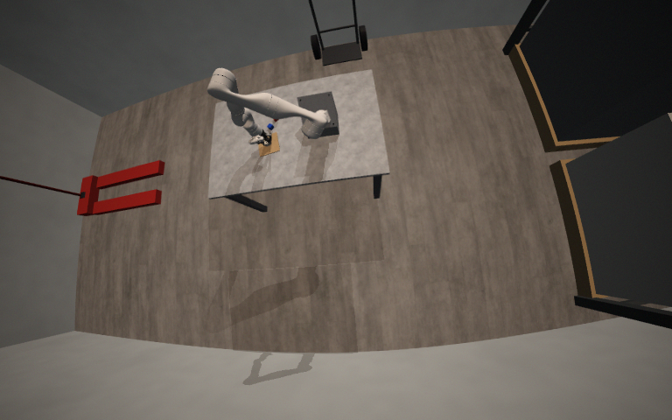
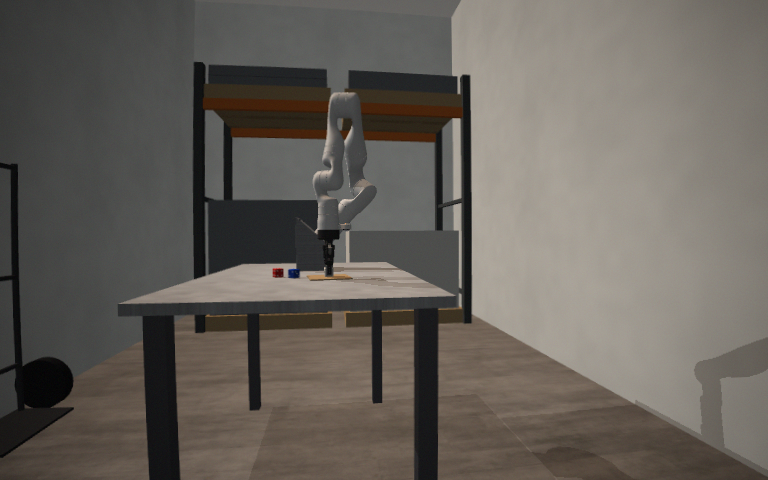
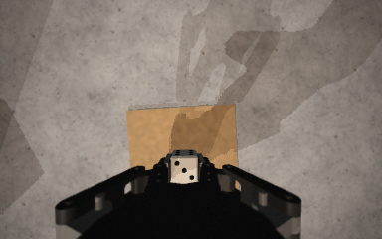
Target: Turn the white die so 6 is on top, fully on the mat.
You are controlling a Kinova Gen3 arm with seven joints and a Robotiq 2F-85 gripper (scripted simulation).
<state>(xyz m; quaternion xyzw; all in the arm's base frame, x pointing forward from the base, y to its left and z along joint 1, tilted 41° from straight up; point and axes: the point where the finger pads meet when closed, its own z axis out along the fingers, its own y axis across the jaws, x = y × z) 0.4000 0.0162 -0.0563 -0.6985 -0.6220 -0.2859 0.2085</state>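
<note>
The white die is 10 mm below my hand. Also, from my hand: tan mat (20 mm below); then red die (80 mm behind, 170 mm to the right, 10 mm below); then blue die (40 mm behind, 120 mm to the right, 10 mm below).
</note>
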